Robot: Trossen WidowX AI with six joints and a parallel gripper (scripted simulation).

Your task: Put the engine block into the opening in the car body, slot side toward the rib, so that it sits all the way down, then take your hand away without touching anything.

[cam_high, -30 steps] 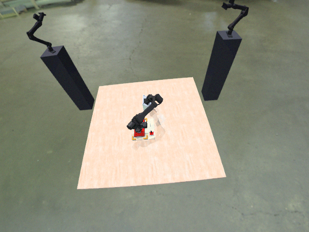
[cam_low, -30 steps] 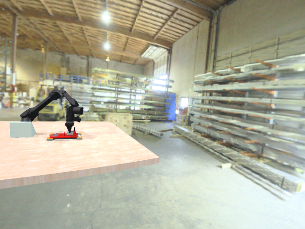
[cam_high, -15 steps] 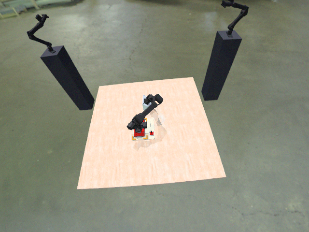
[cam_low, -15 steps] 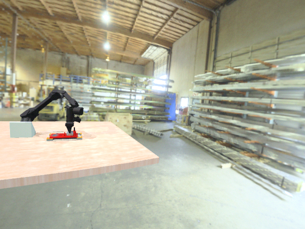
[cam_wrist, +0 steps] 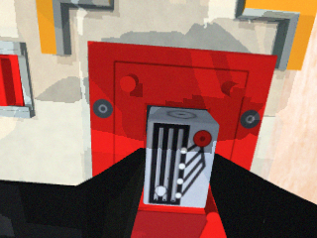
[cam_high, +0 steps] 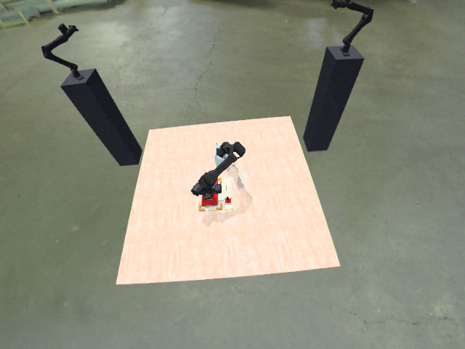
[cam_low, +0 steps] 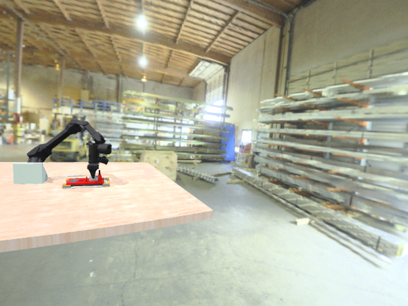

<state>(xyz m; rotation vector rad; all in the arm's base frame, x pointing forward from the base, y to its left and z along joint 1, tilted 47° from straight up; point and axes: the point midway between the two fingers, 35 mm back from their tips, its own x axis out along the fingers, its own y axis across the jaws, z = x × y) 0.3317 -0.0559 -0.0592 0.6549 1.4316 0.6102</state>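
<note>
Now: the grey engine block 1 cm below my gripper tip. The rest, counted from my gripper tip: plate (3 cm behind, 3 cm to the left, 3 cm below).
</note>
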